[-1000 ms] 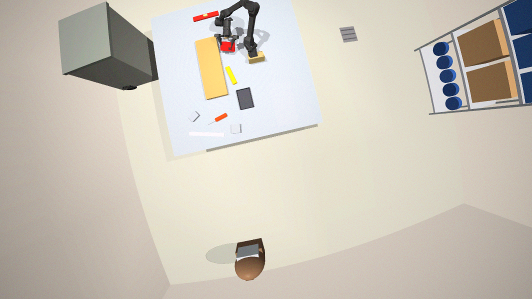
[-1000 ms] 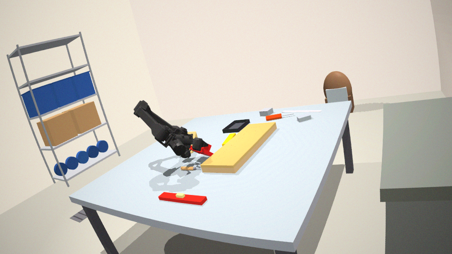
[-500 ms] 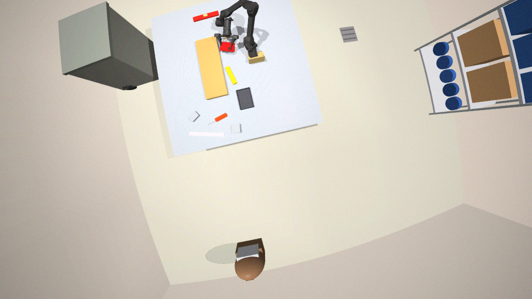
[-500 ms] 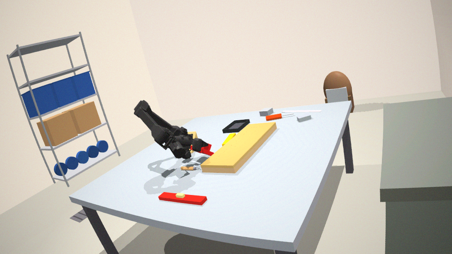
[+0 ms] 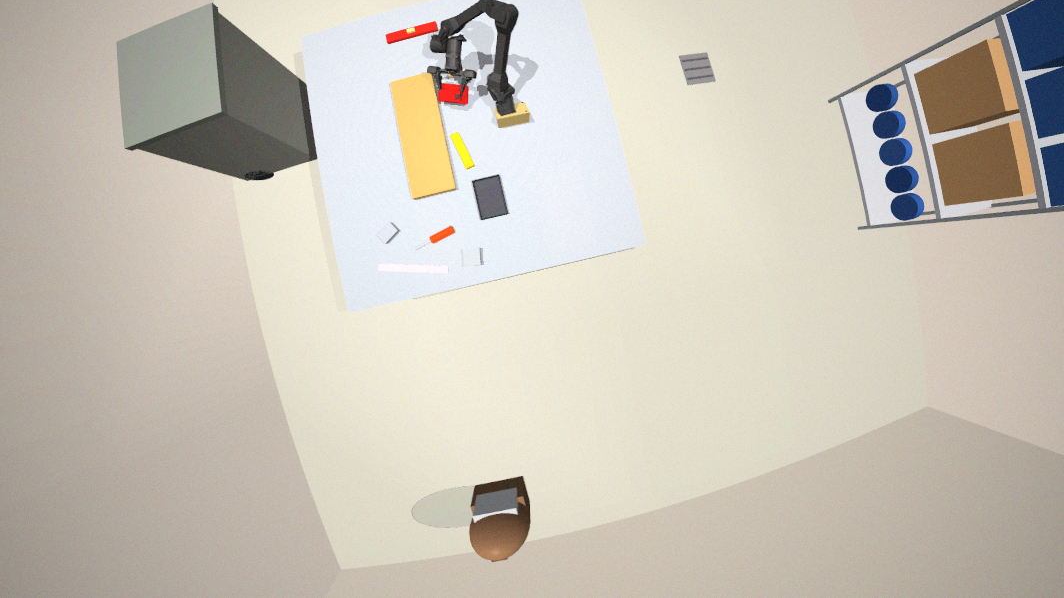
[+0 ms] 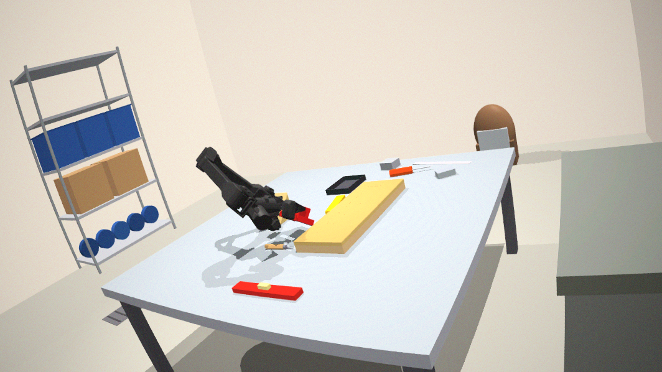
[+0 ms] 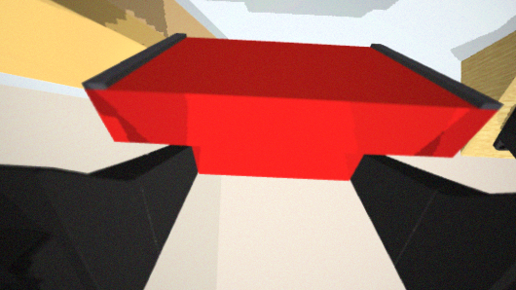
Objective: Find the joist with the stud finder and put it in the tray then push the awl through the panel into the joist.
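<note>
Right now my gripper tip is 13 cm to the left of the awl, 8 cm above it and 2 cm past it. The rest, counted from my gripper tip: red stud finder: 1 cm to the left, 1 cm below, 1 cm behind; yellow block: 21 cm to the left, 8 cm below, 3 cm ahead; red level: 40 cm to the right, 9 cm ahead, 8 cm below.
</note>
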